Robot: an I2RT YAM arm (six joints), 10 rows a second.
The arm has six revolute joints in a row. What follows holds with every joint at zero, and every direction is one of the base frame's. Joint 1 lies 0.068 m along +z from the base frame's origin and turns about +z. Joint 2 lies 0.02 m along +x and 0.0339 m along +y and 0.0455 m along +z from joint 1 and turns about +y. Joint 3 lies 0.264 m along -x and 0.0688 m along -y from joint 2 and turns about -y. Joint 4 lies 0.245 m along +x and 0.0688 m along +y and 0.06 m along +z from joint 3 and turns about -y. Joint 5 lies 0.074 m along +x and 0.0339 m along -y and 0.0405 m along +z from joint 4 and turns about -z. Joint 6 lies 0.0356 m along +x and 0.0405 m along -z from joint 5 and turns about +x. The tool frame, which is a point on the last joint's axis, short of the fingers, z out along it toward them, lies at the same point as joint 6; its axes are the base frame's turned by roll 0, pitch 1.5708 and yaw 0 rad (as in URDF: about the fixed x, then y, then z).
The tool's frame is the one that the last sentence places.
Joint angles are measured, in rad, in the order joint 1, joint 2, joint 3, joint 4, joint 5, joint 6. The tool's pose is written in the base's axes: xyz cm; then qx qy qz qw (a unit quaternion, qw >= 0). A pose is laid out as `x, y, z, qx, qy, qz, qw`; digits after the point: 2 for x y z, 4 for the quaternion.
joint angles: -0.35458 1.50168 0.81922 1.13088 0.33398 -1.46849
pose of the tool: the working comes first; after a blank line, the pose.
Where each joint sits with the arm in this pose, in the base's axes (m; each line is computed from the numbers above, not from the rounded line before):
joint 1: 0.0000 0.0000 0.0680
joint 2: 0.0305 0.0248 0.1135
joint 3: -0.0105 -0.0333 0.3769
joint 4: 0.2272 -0.0480 0.2689
joint 5: 0.2615 -0.0968 0.3375
joint 6: 0.3024 -0.1244 0.3156
the tool: 0.3024 -0.1244 0.3156

30.24, -12.44, 31.56, -0.1580, 0.5199, -0.7141, 0.4414
